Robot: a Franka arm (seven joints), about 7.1 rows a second.
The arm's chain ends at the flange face. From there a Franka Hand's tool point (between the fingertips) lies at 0.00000 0.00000 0.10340 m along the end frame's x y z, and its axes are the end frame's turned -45 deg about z.
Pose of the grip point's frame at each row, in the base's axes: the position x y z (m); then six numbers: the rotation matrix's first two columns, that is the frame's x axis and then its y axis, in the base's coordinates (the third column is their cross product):
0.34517 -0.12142 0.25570 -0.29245 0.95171 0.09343 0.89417 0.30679 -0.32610
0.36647 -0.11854 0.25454 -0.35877 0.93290 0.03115 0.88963 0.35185 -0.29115
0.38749 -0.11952 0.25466 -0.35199 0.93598 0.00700 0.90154 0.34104 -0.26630
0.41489 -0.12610 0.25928 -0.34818 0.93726 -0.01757 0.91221 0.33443 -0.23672
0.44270 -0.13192 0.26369 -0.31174 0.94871 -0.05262 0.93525 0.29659 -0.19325
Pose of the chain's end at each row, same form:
0.38022 -0.12020 0.35297 0.42548 0.88989 -0.16452 0.83907 -0.45603 -0.29665
0.39569 -0.11060 0.35341 0.37537 0.90846 -0.18385 0.88275 -0.41086 -0.22790
0.41351 -0.11048 0.35432 0.38859 0.90299 -0.18335 0.88638 -0.42069 -0.19325
0.43722 -0.11592 0.35972 0.39883 0.89922 -0.17981 0.89123 -0.42627 -0.15496
0.46004 -0.12060 0.36500 0.44089 0.88056 -0.17386 0.88176 -0.46112 -0.09944

